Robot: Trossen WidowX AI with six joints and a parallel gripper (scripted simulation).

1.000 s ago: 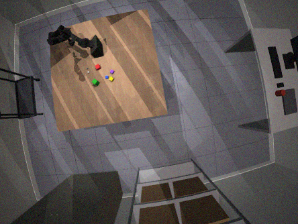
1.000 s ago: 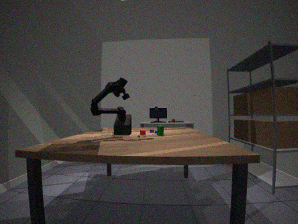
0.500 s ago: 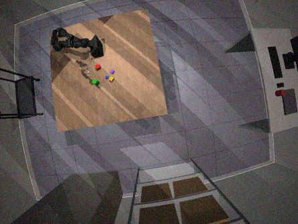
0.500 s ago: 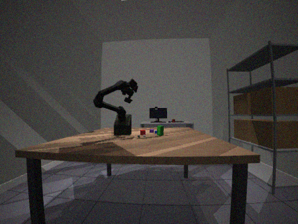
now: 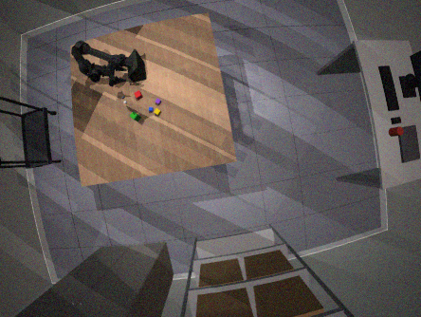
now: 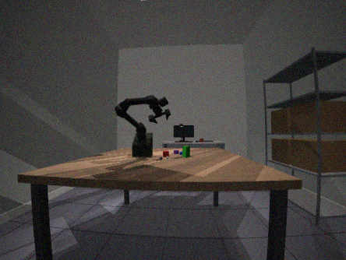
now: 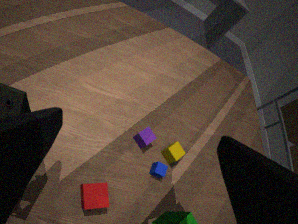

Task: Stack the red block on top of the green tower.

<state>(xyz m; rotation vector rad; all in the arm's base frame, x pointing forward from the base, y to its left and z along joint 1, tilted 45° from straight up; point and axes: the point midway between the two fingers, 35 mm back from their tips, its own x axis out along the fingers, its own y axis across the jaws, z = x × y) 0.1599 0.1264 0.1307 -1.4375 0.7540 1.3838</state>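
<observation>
Right now my gripper tip is 4 cm short of the red block, 3 cm to the left of it and 28 cm above it. Also, from my gripper tip: blue block 16 cm ahead, 7 cm to the left, 29 cm below; then purple block 11 cm ahead, 13 cm to the left, 28 cm below; then yellow block 19 cm ahead, 12 cm to the left, 28 cm below.
</observation>
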